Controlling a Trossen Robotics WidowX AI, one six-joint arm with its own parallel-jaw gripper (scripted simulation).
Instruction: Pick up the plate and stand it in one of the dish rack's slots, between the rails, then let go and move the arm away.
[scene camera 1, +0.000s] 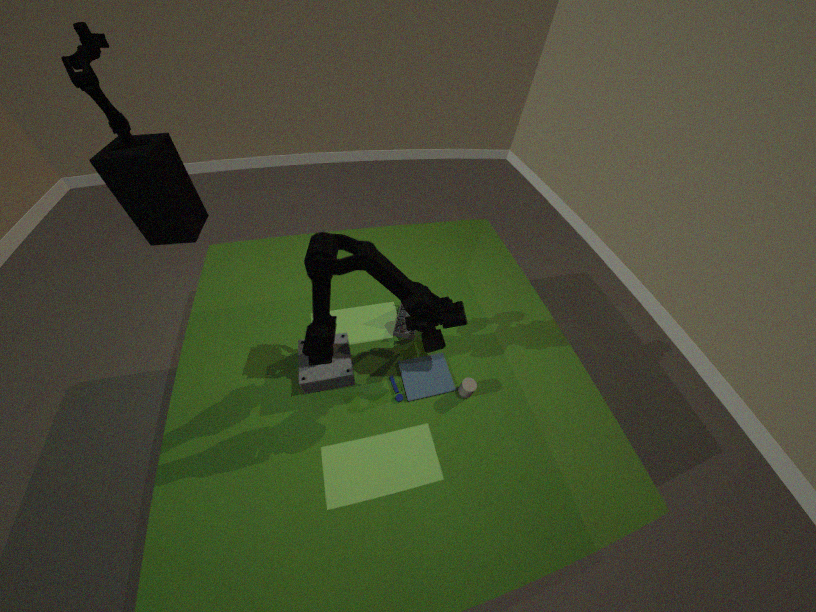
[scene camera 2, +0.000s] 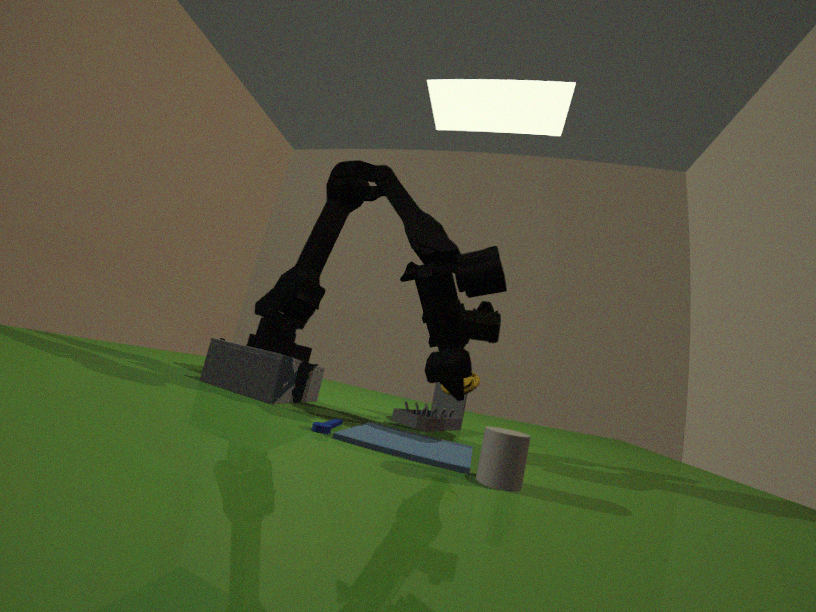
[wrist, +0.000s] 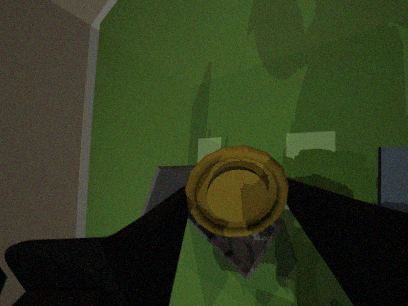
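There's a yellow plate (wrist: 239, 190) here, and I'm holding it in my gripper (scene camera 2: 460, 388).
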